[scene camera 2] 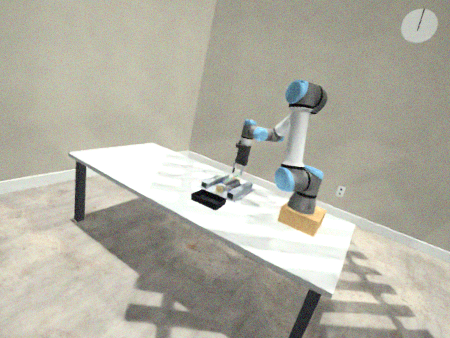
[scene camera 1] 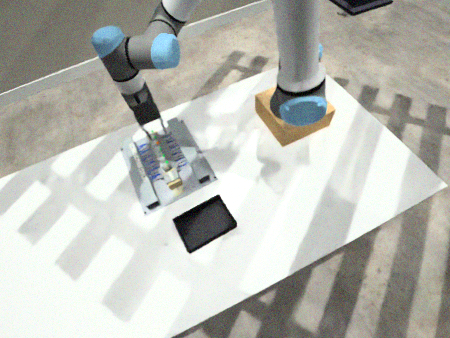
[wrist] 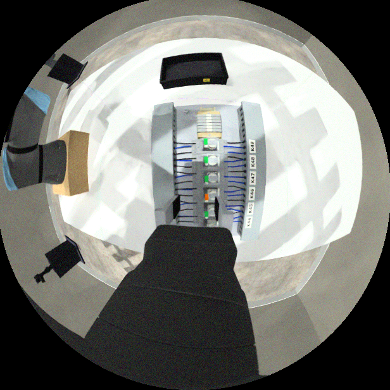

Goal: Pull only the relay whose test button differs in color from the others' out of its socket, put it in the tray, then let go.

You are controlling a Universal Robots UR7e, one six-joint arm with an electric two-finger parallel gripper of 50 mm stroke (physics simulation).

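Frame: origin at the arm's base, x ahead, y left, z up, level; metres.
Seen in the pictures: gripper, fingertip midpoint: (scene camera 2: 236,173) (scene camera 1: 158,135); arm's base, origin of the base link: (scene camera 2: 300,207).
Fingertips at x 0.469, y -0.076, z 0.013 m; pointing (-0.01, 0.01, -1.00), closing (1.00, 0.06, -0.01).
Pixels of each thing's top centre, then the offset from my fingertips to it. "spot": a spot on its surface instead.
- relay with the orange test button, middle of its top: (scene camera 1: 155,143) dx +0.021, dy +0.004, dz -0.030 m
- black tray, surface spot: (scene camera 1: 205,224) (scene camera 2: 208,201) spot: dx -0.038, dy +0.323, dz -0.096 m
The relay with the orange test button (wrist: 212,194) (scene camera 1: 157,143) sits in its socket in the row, level with label K46. Relays with green buttons, such as one (wrist: 212,178) beside K47 and one (wrist: 210,214) beside K45, sit on either side of it. The K44 relay is hidden behind the gripper in the wrist view. My gripper (wrist: 197,202) (scene camera 1: 157,134) (scene camera 2: 238,172) is open and empty, pointing down over the K45–K46 end of the row; its exact height above the relays is unclear. The black tray (wrist: 194,71) (scene camera 1: 205,224) (scene camera 2: 208,200) is empty.
Grey wire ducts (wrist: 163,150) (wrist: 254,185) stand along both sides of the row, with blue and black wires between. Beige terminal blocks (wrist: 209,123) stand at the tray end. The robot's base is on a wooden block (scene camera 1: 285,132) (scene camera 2: 301,220) (wrist: 79,165).
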